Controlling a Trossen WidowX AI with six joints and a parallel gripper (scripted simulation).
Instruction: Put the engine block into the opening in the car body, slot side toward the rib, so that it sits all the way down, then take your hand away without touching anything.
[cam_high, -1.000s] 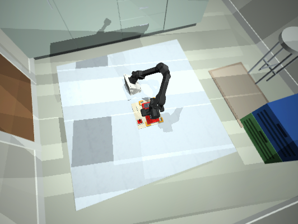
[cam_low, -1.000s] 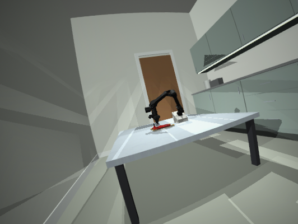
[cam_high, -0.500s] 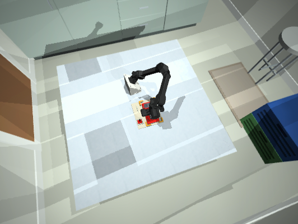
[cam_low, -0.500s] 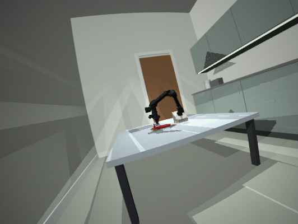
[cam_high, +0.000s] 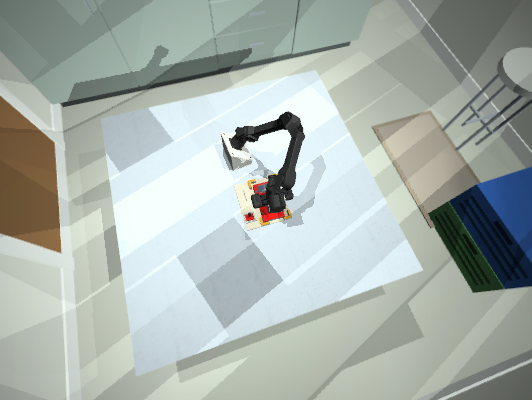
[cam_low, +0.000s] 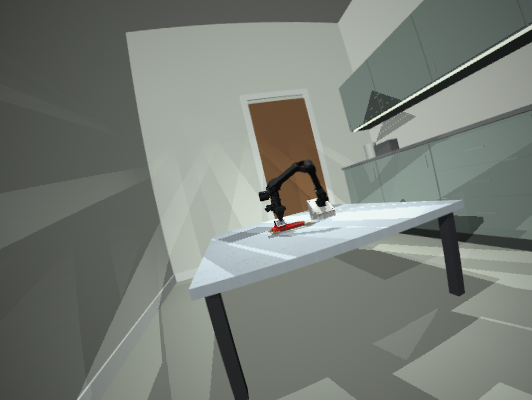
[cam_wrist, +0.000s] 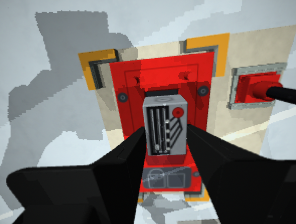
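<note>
Now: gripper tip 10 mm above the engine block.
</note>
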